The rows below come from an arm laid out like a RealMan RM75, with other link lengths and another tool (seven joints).
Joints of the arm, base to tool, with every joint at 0 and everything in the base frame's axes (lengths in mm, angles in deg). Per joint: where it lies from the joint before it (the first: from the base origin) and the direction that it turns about. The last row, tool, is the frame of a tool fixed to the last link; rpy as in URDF.
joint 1: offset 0 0 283.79 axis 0 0 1
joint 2: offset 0 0 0 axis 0 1 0
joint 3: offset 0 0 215.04 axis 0 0 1
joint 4: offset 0 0 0 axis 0 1 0
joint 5: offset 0 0 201.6 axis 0 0 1
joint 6: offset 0 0 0 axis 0 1 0
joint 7: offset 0 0 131.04 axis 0 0 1
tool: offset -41 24 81 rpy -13.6 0 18.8
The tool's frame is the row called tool.
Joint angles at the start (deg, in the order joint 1, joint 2, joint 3, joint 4, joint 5, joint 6, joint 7):
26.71 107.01 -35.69 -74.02 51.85 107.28 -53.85
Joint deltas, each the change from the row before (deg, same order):
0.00 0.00 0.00 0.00 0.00 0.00 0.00
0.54 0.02 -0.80 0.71 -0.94 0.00 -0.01
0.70 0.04 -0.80 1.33 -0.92 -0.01 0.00
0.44 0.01 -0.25 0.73 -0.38 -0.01 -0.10
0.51 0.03 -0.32 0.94 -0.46 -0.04 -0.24
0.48 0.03 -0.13 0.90 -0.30 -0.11 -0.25
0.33 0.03 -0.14 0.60 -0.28 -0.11 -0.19
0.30 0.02 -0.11 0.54 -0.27 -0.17 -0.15
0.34 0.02 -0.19 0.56 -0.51 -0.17 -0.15
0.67 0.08 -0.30 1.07 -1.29 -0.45 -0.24
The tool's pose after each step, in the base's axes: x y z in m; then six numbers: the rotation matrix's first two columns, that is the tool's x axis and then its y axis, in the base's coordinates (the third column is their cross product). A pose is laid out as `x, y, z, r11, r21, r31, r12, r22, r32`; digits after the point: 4 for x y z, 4 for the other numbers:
0.1865, 0.3401, 0.1666, 0.3879, -0.8462, -0.3653, -0.9060, -0.4230, 0.0177
0.1872, 0.3406, 0.1612, 0.3879, -0.8554, -0.3432, -0.9079, -0.4189, 0.0178
0.1880, 0.3411, 0.1544, 0.3826, -0.8672, -0.3186, -0.9110, -0.4116, 0.0264
0.1878, 0.3416, 0.1514, 0.3816, -0.8713, -0.3085, -0.9114, -0.4103, 0.0315
0.1877, 0.3420, 0.1476, 0.3815, -0.8758, -0.2956, -0.9114, -0.4097, 0.0378
0.1874, 0.3428, 0.1447, 0.3813, -0.8785, -0.2878, -0.9110, -0.4100, 0.0445
0.1873, 0.3433, 0.1425, 0.3816, -0.8804, -0.2814, -0.9108, -0.4101, 0.0477
0.1873, 0.3441, 0.1407, 0.3816, -0.8819, -0.2768, -0.9109, -0.4097, 0.0496
0.1880, 0.3447, 0.1384, 0.3813, -0.8846, -0.2686, -0.9118, -0.4078, 0.0489
0.1903, 0.3463, 0.1338, 0.3782, -0.8905, -0.2528, -0.9151, -0.4009, 0.0434

